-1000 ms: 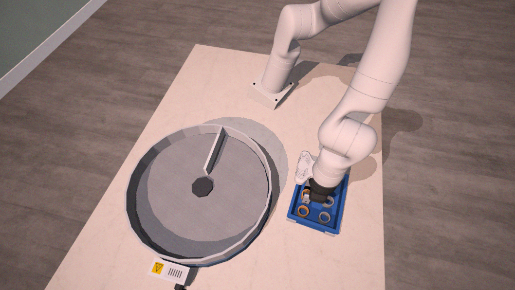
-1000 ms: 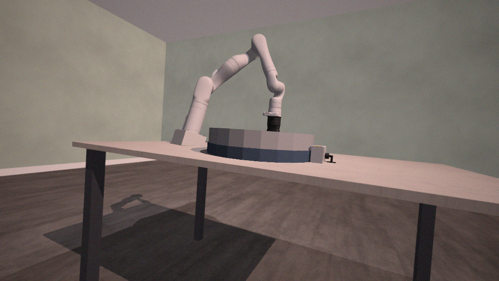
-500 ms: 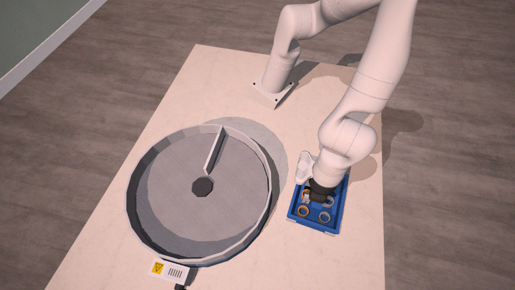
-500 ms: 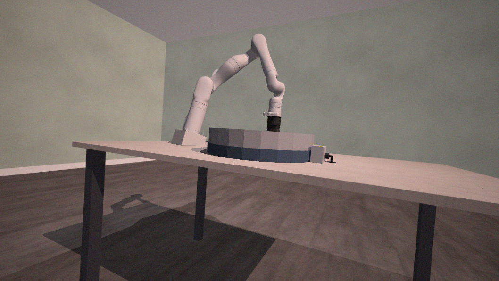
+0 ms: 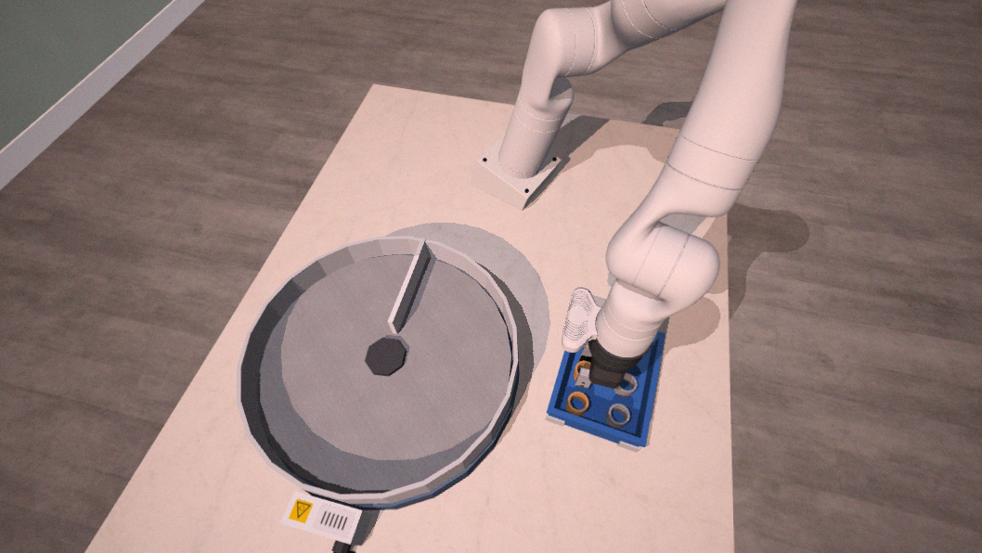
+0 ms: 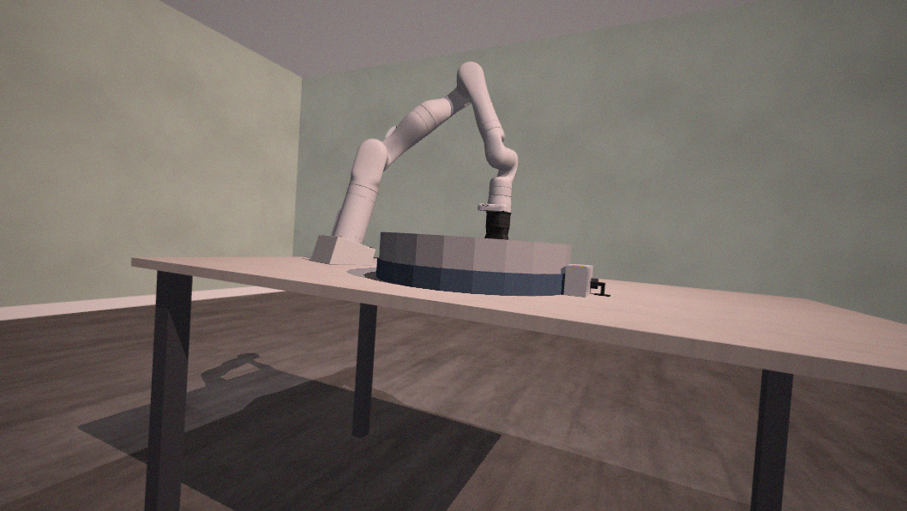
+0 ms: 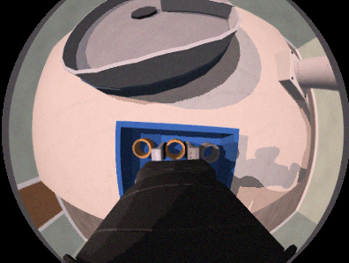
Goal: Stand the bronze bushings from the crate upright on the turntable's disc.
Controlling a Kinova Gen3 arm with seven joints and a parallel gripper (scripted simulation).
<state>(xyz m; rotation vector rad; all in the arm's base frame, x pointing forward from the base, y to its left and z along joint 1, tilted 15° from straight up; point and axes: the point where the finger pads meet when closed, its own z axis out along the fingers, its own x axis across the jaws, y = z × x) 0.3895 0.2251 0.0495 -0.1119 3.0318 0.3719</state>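
My gripper is now 3 cm to the right of the blue crate. Round my hand: grey turntable disc (31 cm to the right, 9 cm ahead, 2 cm above).
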